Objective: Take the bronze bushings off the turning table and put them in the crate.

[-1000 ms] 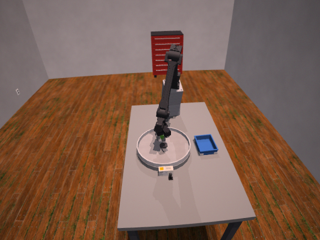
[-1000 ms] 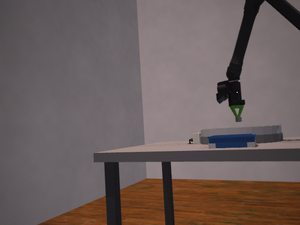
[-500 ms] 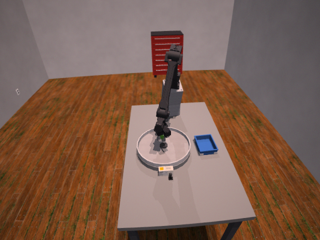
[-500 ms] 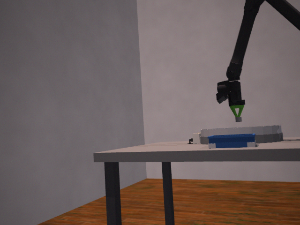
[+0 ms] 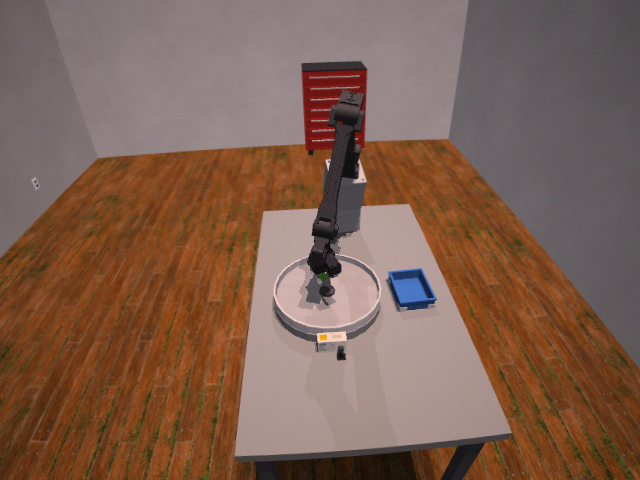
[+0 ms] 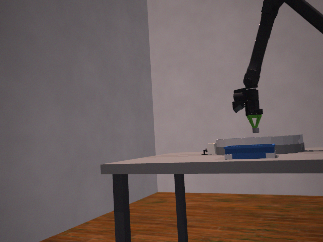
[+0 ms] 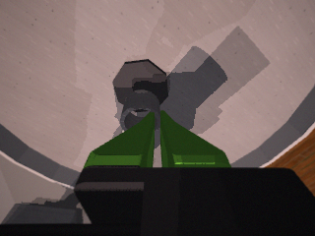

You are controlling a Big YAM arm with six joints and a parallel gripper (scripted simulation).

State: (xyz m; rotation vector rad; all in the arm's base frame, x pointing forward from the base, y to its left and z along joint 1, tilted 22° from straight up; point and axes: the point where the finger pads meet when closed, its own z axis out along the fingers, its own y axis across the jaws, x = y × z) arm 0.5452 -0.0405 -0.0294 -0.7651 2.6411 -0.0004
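The turning table lies 1 cm behind my hand, 1 cm to the left of it and 8 cm below it. From my hand the other things lie so: blue crate 9 cm behind, 35 cm to the left, 10 cm below.
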